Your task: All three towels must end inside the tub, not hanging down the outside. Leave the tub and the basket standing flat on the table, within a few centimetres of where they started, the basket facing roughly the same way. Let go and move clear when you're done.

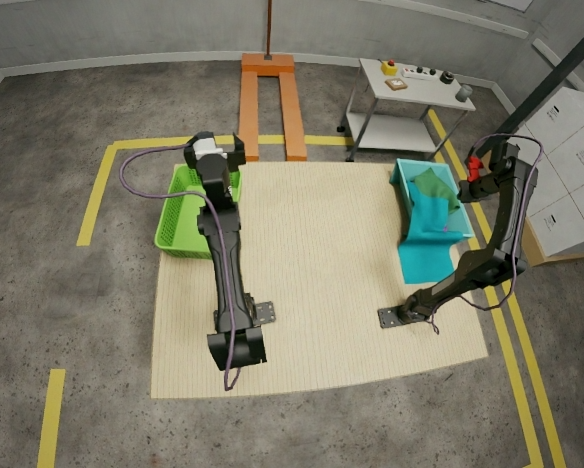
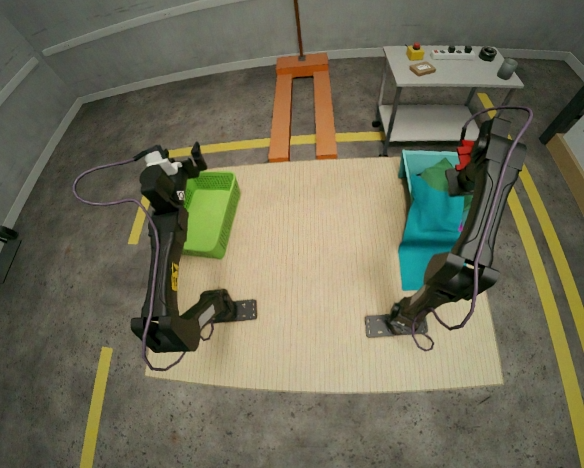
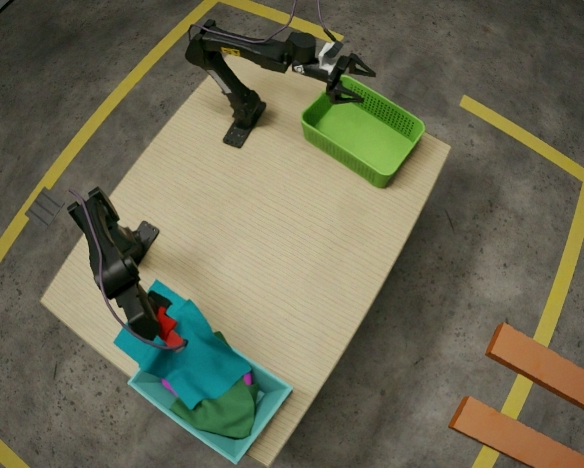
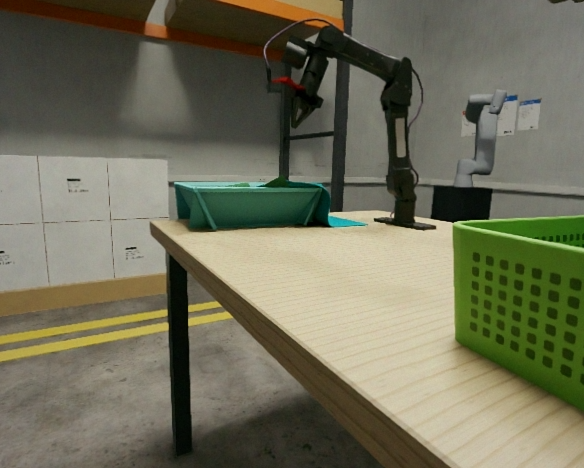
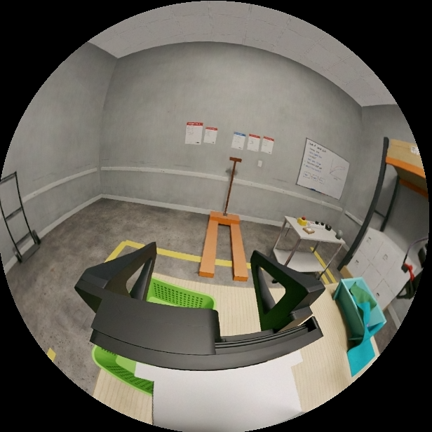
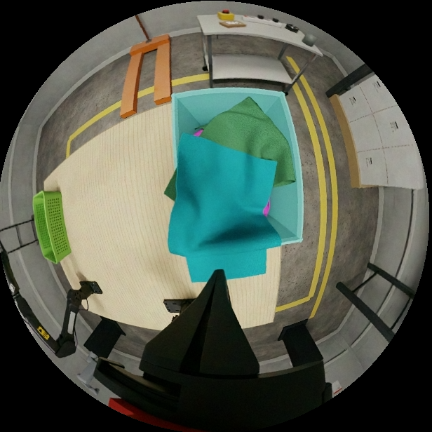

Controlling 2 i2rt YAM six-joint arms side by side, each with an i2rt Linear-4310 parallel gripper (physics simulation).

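Note:
The turquoise tub (image 1: pixel 414 167) (image 4: pixel 255 207) (image 6: pixel 290 220) stands flat at the table's right. A teal towel (image 1: pixel 427 262) (image 3: pixel 195 355) (image 6: pixel 225 200) lies across its contents, drapes over the near short rim and ends on the table. A green towel (image 1: pixel 434 186) (image 3: pixel 225 415) (image 6: pixel 240 127) lies inside; one corner pokes over the long rim. A magenta towel (image 6: pixel 266 207) shows in small patches beneath. My right gripper (image 4: pixel 295 125) (image 6: pixel 220 273) is shut, empty and high above the towels. My left gripper (image 3: pixel 368 88) (image 5: pixel 205 252) is open and empty above the green basket (image 2: pixel 234 202) (image 3: pixel 345 159).
The basket is empty and stands flat at the table's far left. Both arm bases (image 2: pixel 245 310) (image 2: pixel 372 326) are bolted near the front. A grey cart (image 1: pixel 420 92) and an orange pallet jack (image 1: pixel 267 65) stand on the floor behind the table.

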